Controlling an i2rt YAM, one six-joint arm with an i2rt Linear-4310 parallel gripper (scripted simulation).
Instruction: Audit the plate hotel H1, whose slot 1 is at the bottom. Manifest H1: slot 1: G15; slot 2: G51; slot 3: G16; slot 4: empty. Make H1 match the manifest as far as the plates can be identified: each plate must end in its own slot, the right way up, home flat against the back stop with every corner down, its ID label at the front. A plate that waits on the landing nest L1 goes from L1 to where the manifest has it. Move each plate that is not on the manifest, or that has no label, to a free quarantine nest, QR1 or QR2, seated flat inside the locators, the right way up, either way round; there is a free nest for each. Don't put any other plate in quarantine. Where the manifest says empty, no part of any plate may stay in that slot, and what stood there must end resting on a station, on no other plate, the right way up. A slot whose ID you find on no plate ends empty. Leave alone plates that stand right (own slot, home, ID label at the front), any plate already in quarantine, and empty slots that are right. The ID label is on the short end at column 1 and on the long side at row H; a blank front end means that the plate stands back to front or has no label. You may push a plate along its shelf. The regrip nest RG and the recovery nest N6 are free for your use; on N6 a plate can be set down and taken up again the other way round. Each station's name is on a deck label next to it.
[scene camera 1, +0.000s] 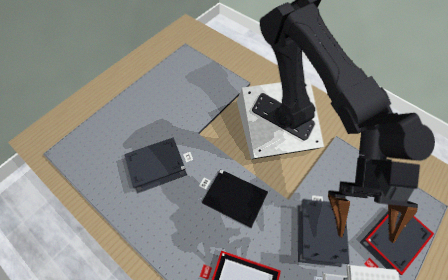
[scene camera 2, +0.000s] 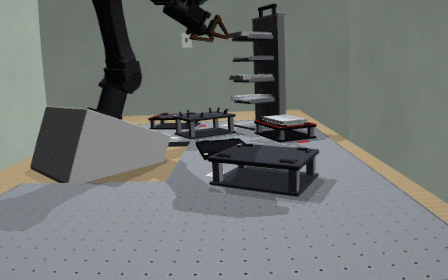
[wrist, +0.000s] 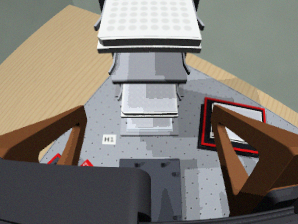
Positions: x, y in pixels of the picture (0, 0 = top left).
Scene:
My gripper shows in scene camera 1, in scene camera 2 (220, 38) and in the wrist view. One and the same spot on my gripper: (wrist: 38, 185) is (scene camera 1: 397, 201).

